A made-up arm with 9 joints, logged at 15 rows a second.
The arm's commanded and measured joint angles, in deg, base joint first. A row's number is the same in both.
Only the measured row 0 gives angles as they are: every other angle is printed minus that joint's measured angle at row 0.
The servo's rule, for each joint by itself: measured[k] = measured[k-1] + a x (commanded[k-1-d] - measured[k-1]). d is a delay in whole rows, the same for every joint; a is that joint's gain. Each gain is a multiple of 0.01, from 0.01 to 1. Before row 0 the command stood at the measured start. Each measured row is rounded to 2 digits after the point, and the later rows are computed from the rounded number. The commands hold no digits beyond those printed.
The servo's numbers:
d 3
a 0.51 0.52 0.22 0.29 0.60 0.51 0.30 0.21 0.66
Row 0, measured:
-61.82 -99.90 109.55 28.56 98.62 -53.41 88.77 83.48 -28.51
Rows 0 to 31, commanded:
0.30 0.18 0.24 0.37 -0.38 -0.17 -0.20 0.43 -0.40
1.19 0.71 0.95 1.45 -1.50 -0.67 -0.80 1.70 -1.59
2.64 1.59 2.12 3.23 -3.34 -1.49 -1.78 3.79 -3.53
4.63 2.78 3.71 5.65 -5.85 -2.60 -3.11 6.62 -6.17
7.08 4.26 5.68 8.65 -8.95 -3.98 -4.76 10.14 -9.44
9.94 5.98 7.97 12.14 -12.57 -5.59 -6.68 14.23 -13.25
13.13 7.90 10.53 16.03 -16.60 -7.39 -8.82 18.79 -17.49
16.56 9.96 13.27 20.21 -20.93 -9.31 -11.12 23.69 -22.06
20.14 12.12 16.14 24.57 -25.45 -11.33 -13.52 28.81 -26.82
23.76 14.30 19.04 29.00 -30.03 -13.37 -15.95 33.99 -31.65
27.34 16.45 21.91 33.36 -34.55 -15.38 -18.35 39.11 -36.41
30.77 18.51 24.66 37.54 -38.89 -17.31 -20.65 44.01 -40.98
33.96 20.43 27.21 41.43 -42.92 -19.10 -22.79 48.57 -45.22
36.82 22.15 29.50 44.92 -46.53 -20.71 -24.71 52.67 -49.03
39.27 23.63 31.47 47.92 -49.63 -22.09 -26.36 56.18 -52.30
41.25 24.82 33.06 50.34 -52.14 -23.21 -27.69 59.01 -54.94
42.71 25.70 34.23 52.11 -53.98 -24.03 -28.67 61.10 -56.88
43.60 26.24 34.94 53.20 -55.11 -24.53 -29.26 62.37 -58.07
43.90 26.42 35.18 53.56 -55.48 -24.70 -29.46 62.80 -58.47
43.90 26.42 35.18 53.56 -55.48 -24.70 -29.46 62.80 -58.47
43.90 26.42 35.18 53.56 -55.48 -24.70 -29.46 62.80 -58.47
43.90 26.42 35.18 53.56 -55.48 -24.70 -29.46 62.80 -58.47
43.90 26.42 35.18 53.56 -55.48 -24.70 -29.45 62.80 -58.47
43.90 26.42 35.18 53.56 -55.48 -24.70 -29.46 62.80 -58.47
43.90 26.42 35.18 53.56 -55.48 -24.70 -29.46 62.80 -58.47
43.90 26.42 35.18 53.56 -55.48 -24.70 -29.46 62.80 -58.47
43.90 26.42 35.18 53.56 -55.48 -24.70 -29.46 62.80 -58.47
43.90 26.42 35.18 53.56 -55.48 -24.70 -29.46 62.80 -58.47
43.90 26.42 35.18 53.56 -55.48 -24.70 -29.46 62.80 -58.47
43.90 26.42 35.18 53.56 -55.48 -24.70 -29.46 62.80 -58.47
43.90 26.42 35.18 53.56 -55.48 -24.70 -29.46 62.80 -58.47
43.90 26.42 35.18 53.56 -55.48 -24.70 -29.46 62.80 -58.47
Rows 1 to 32, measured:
0.00 0.00 0.00 0.00 0.00 0.00 0.00 0.00 0.00
0.00 0.00 0.00 0.00 0.00 0.00 0.00 0.00 0.00
0.00 0.00 0.00 0.00 0.00 0.00 0.00 0.00 0.00
0.15 0.09 0.05 0.11 -0.23 -0.09 -0.06 0.09 -0.26
0.68 0.41 0.25 0.50 -0.99 -0.39 -0.28 0.43 -1.14
1.68 1.02 0.66 1.29 -2.40 -0.95 -0.73 1.14 -2.72
3.18 1.94 1.33 2.55 -4.47 -1.79 -1.44 2.29 -5.00
5.17 3.15 2.29 4.32 -7.16 -2.91 -2.44 3.94 -7.93
7.60 4.62 3.54 6.59 -10.41 -4.28 -3.71 6.10 -11.44
10.42 6.33 5.08 9.33 -14.12 -5.87 -5.24 8.76 -15.43
13.55 8.22 6.88 12.49 -18.21 -7.62 -7.00 11.90 -19.81
16.91 10.25 8.92 15.99 -22.55 -9.51 -8.96 15.45 -24.44
20.40 12.36 11.15 19.76 -27.04 -11.48 -11.06 19.34 -29.20
23.94 14.49 13.52 23.70 -31.55 -13.47 -13.25 23.49 -33.96
27.42 16.58 15.97 27.71 -35.95 -15.43 -15.47 27.80 -38.59
30.76 18.58 18.44 31.69 -40.13 -17.30 -17.67 32.16 -42.97
33.85 20.44 20.87 35.53 -43.97 -19.04 -19.78 36.47 -46.97
36.61 22.10 23.20 39.12 -47.37 -20.60 -21.75 40.61 -50.49
38.98 23.51 25.37 42.37 -50.23 -21.93 -23.53 44.47 -53.43
40.88 24.65 27.32 45.19 -52.48 -23.00 -25.07 47.96 -55.71
42.27 25.48 29.00 47.51 -54.06 -23.78 -26.33 50.99 -57.27
43.10 25.97 30.36 49.26 -54.91 -24.25 -27.27 53.47 -58.06
43.51 26.20 31.42 50.51 -55.25 -24.48 -27.93 55.43 -58.33
43.71 26.31 32.25 51.39 -55.39 -24.59 -28.39 56.98 -58.42
43.81 26.37 32.89 52.02 -55.44 -24.65 -28.71 58.20 -58.45
43.86 26.40 33.39 52.47 -55.46 -24.68 -28.93 59.17 -58.46
43.88 26.41 33.78 52.79 -55.47 -24.69 -29.09 59.93 -58.47
43.89 26.42 34.09 53.01 -55.48 -24.70 -29.20 60.53 -58.47
43.90 26.42 34.33 53.17 -55.48 -24.70 -29.28 61.01 -58.47
43.90 26.42 34.52 53.28 -55.48 -24.70 -29.33 61.39 -58.47
43.90 26.42 34.67 53.36 -55.48 -24.70 -29.37 61.69 -58.47
43.90 26.42 34.78 53.42 -55.48 -24.70 -29.40 61.92 -58.47

